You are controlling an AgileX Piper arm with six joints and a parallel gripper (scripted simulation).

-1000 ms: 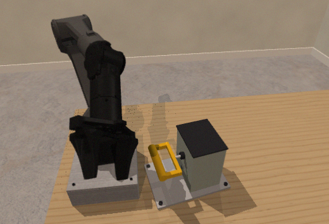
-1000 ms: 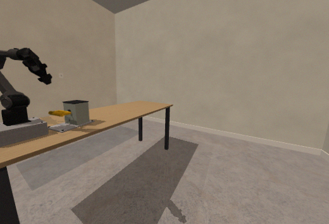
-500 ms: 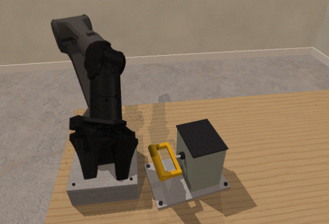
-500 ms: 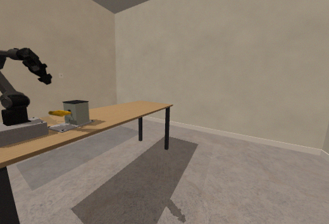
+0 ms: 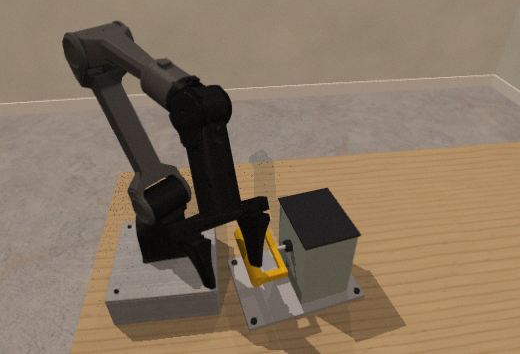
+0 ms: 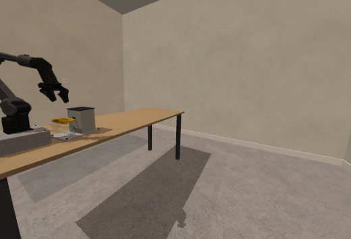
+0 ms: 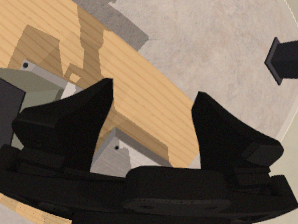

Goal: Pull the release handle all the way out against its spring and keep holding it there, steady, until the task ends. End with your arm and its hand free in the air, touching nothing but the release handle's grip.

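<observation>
Right now my hand is 15 cm to the right of the release handle, 14 cm above it and 10 cm short of it. Round my hand: grey baseplate: 24 cm below, 15 cm to the left, 14 cm ahead.
</observation>
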